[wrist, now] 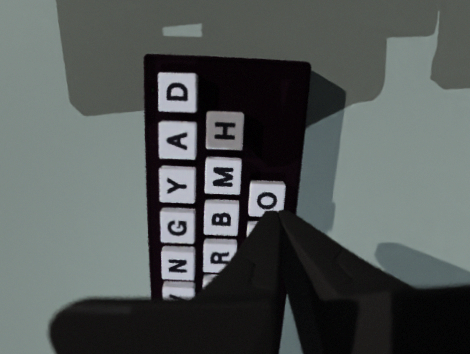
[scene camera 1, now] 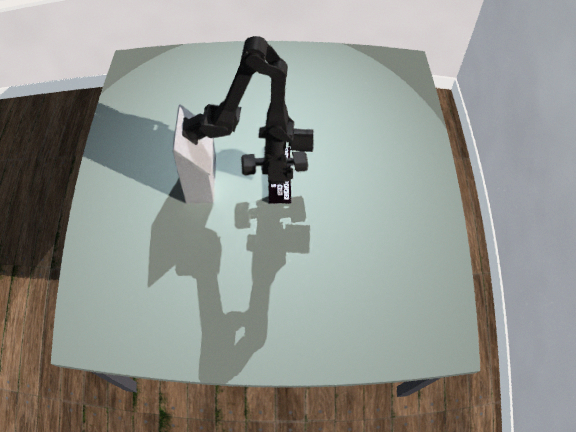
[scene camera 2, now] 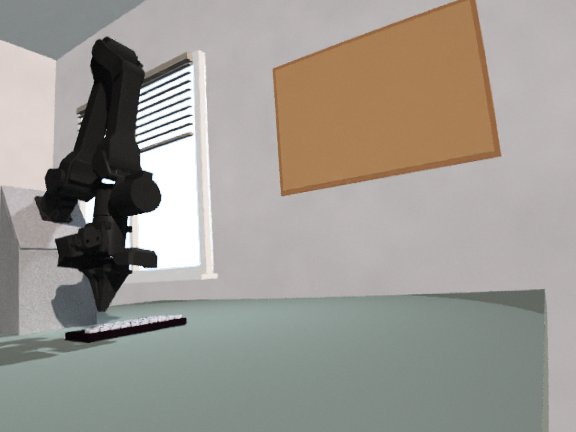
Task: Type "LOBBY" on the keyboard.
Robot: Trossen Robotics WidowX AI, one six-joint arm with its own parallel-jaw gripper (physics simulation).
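Frame: origin at the arm's base, x up, y back, z right, level; metres.
Where they show: gripper, fingertip midpoint: (wrist: 276,222) (scene camera 2: 101,311); arm's base at its link origin: (scene camera 1: 190,131) (scene camera 2: 53,209).
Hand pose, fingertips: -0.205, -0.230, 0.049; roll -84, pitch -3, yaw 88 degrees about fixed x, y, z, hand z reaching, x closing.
Note:
Things, the pixels of their top centre, and the offset from my fingertips, as dx, dy, dz. Level surfaces: height alone.
- dark keyboard at its top centre: (wrist: 218,285) (scene camera 2: 130,321) (scene camera 1: 279,172) -0.021, -0.022, -0.041
- O key at its top centre: (wrist: 267,200) -0.021, -0.001, +0.000
- B key at its top centre: (wrist: 221,219) -0.021, -0.020, -0.008
- Y key at its top centre: (wrist: 176,186) -0.021, -0.038, +0.007
- pale green table at its surface level: dx -0.038
The dark keyboard (scene camera 1: 279,200) (scene camera 2: 140,327) (wrist: 277,100) lies flat on the table, with white letter keys in three columns in the wrist view. The O key (wrist: 267,198) is at the top of the right column, the B key (wrist: 221,218) in the middle column and the Y key (wrist: 177,185) in the left column. My gripper (scene camera 2: 103,308) (wrist: 276,222) is shut and empty, its tips above the keyboard. In the wrist view they overlap the lower edge of the O key. The key below O is mostly hidden behind the fingers. No L key shows.
A light grey angular block (scene camera 1: 196,162) (scene camera 2: 37,290) stands on the pale green table (scene camera 1: 380,260) (scene camera 2: 325,365), left of the keyboard in scene camera 1, with the arm's base against it. A brown board (scene camera 2: 385,105) hangs on the wall, right of a window.

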